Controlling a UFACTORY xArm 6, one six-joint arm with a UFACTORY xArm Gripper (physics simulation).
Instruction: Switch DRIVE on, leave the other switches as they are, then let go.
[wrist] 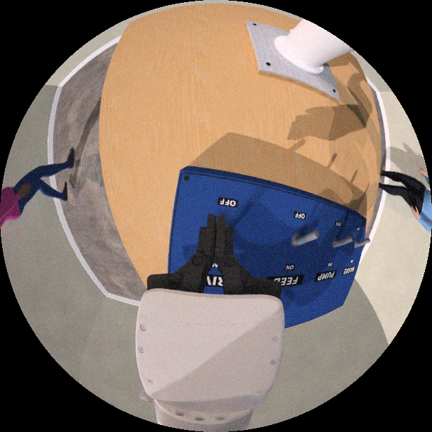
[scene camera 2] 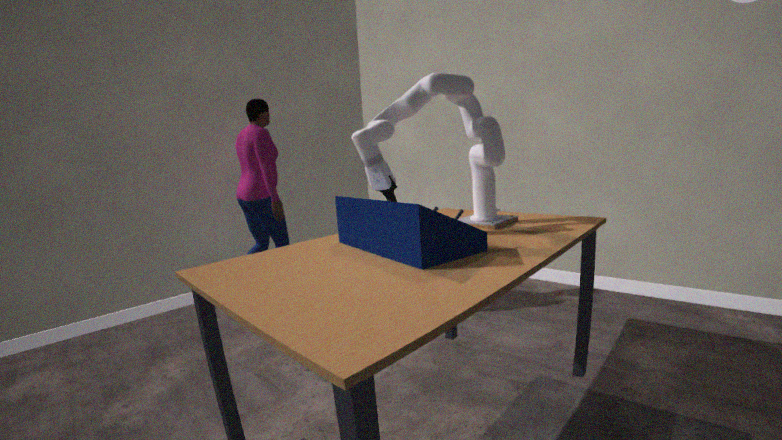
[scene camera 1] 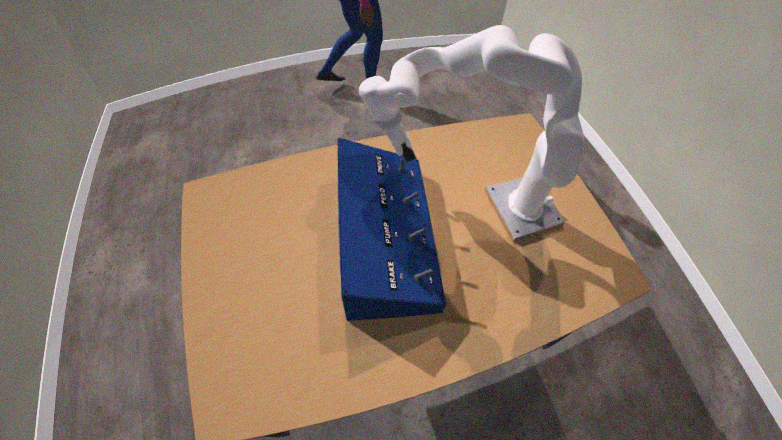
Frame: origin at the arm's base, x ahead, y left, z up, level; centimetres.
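Seen in the pictures: gripper, fingertip midpoint: [scene camera 1: 411,158]; arm's base at its link origin: [scene camera 2: 485,218] [scene camera 1: 525,205].
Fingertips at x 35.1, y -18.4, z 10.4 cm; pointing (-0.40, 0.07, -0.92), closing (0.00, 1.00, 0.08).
Offsets run from my fingertips to a thing's top centre. Level surfaces: height alone.
A blue sloped switch box [scene camera 1: 363,229] [scene camera 2: 380,227] [wrist: 260,200] stands on the table. In scene camera 1 the DRIVE lever @[dx +2.9, dy +1.0, dz +1.5 cm] [scene camera 1: 401,165] stands at the box's far end, at a different angle from the others; the wrist view hides it behind the fingers. The FEED lever @[dx +3.5, dy +13.0, dz +0.5 cm] [scene camera 1: 410,198] [wrist: 305,237], PUMP lever @[dx +5.5, dy +24.9, dz +0.5 cm] [scene camera 1: 417,235] [wrist: 343,242] and BRAKE lever @[dx +7.5, dy +36.7, dz +0.5 cm] [scene camera 1: 423,275] [wrist: 362,243] lean alike. My gripper [scene camera 1: 410,158] [scene camera 2: 394,200] [wrist: 216,222] is shut and empty. Its tips are close beside the DRIVE lever, on the OFF-label side; contact cannot be made out.
The wooden table @[dz -12.5 cm] [scene camera 1: 246,246] [scene camera 2: 328,306] [wrist: 165,100] carries the arm's base plate [scene camera 1: 505,205] [wrist: 265,55] on the OFF side of the box. A person [scene camera 1: 363,32] [scene camera 2: 257,164] [wrist: 37,180] stands beyond the table. Another person [wrist: 407,187] shows at the wrist view's right edge.
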